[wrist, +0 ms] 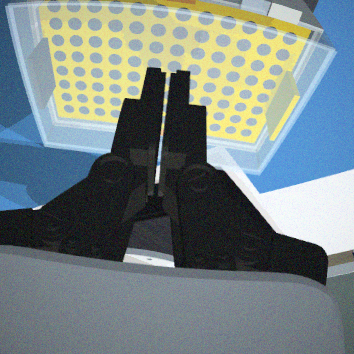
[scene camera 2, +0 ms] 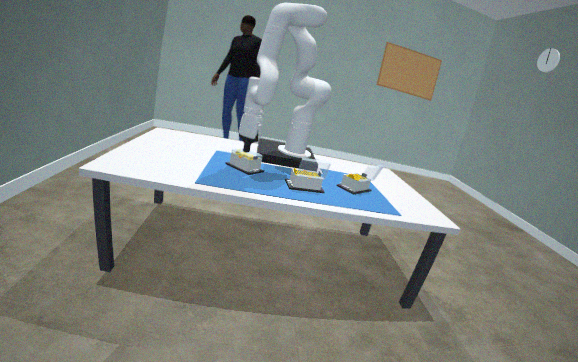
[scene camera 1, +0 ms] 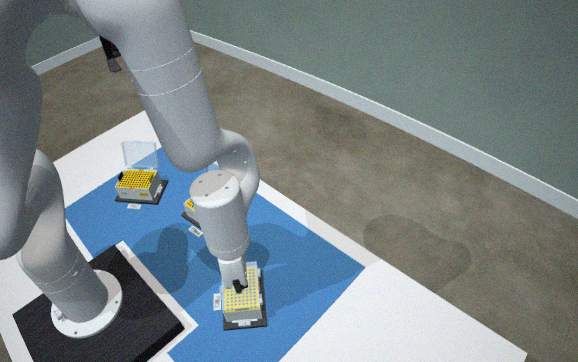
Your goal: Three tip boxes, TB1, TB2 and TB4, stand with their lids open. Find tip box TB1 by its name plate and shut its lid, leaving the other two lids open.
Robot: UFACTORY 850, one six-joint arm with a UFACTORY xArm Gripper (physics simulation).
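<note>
The nearest tip box (scene camera 1: 242, 313) (scene camera 2: 245, 162) (wrist: 200, 47) stands on the blue mat with its clear lid (wrist: 43, 120) lying down over the yellow tip rack. My gripper (scene camera 1: 240, 287) (scene camera 2: 247, 149) (wrist: 166, 95) is shut and empty, its fingertips over this lid; whether they touch it I cannot tell. Another tip box (scene camera 1: 137, 186) (scene camera 2: 355, 183) has its clear lid (scene camera 1: 140, 154) (scene camera 2: 374, 172) standing open. The middle tip box (scene camera 1: 190, 205) (scene camera 2: 306, 180) is partly hidden by my arm in scene camera 1; its lid (scene camera 2: 323, 167) stands open. I cannot read the name plates.
Small white label cards (scene camera 1: 134, 206) (scene camera 1: 195, 231) (scene camera 1: 217, 301) lie beside the boxes on the blue mat (scene camera 1: 310, 265) (scene camera 2: 270, 188). My arm's black base plate (scene camera 1: 150, 320) stands at the mat's edge on the white table (scene camera 1: 400, 320) (scene camera 2: 130, 160). A person (scene camera 2: 244, 55) stands behind the table.
</note>
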